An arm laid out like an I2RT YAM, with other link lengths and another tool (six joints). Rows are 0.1 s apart.
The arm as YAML. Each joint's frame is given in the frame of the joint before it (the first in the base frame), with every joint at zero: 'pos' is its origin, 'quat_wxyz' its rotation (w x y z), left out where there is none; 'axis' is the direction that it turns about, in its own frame. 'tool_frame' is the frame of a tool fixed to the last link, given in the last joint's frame.
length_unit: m
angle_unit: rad
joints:
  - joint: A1
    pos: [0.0, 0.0, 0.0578]
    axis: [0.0, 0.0, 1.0]
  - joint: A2
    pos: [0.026, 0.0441, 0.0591]
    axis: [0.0, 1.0, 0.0]
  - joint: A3
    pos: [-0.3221, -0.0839, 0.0]
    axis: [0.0, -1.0, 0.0]
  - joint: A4
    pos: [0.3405, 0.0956, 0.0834]
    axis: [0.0, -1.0, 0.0]
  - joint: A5
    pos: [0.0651, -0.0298, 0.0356]
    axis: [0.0, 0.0, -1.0]
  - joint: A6
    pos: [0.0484, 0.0, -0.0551]
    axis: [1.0, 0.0, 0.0]
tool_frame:
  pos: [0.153, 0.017, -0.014]
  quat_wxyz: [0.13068, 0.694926, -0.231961, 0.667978]
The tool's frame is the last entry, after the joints.
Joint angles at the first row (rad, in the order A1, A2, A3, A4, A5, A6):
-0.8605, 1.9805, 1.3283, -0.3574, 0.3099, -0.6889
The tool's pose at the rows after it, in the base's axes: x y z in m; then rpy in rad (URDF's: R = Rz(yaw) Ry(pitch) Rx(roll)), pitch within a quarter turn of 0, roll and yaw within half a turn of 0:
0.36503 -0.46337 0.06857 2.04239 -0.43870 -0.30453
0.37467 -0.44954 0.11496 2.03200 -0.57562 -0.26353
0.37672 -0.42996 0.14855 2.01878 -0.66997 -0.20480
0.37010 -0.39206 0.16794 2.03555 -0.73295 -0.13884
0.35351 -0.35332 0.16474 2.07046 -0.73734 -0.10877
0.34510 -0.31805 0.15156 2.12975 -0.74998 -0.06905
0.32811 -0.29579 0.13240 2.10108 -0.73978 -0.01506
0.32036 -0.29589 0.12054 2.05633 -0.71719 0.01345
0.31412 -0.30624 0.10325 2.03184 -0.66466 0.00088
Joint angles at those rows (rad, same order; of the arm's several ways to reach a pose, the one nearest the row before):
-0.8606, 1.9100, 1.3147, -0.3132, 0.2809, -0.6689
-0.8575, 1.7830, 1.2520, -0.2624, 0.2090, -0.6489
-0.8560, 1.6678, 1.1828, -0.2256, 0.1413, -0.6489
-0.8514, 1.5284, 1.0773, -0.2178, 0.0540, -0.6565
-0.8452, 1.4102, 0.9684, -0.2407, 0.0031, -0.6687
-0.8452, 1.3286, 0.8731, -0.2485, -0.0841, -0.6887
-0.8437, 1.2458, 0.7536, -0.2072, -0.0951, -0.7269
-0.8437, 1.2333, 0.7072, -0.1658, -0.0691, -0.7562
-0.8437, 1.2761, 0.6980, -0.1351, -0.0140, -0.7777

